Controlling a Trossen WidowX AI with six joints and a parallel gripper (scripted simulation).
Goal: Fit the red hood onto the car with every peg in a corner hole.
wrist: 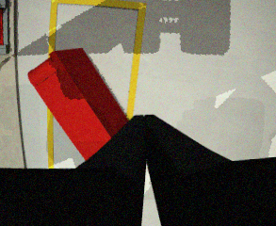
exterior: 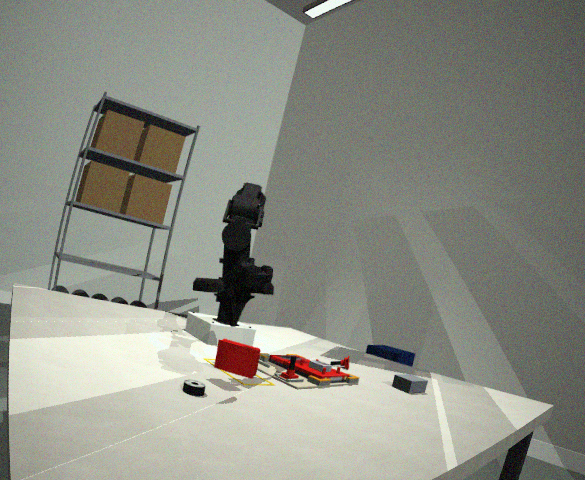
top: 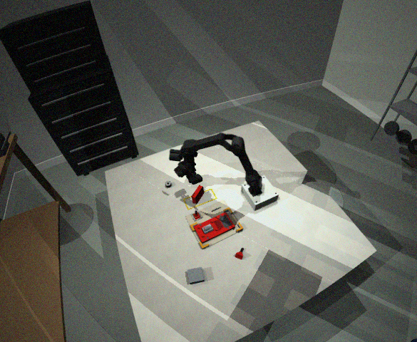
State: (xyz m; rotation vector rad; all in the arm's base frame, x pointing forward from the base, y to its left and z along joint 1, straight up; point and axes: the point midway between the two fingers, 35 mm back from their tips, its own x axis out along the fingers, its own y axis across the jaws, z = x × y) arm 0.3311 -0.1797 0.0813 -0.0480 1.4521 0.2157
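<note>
The red hood is 8 cm below my gripper tip, 4 cm to the left of it and 2 cm behind it. From my gripper tip the other things lie so: black wheel (13 cm to the right, 12 cm ahead, 11 cm below); then grey engine block (28 cm to the left, 9 cm below, 1 cm ahead).
</note>
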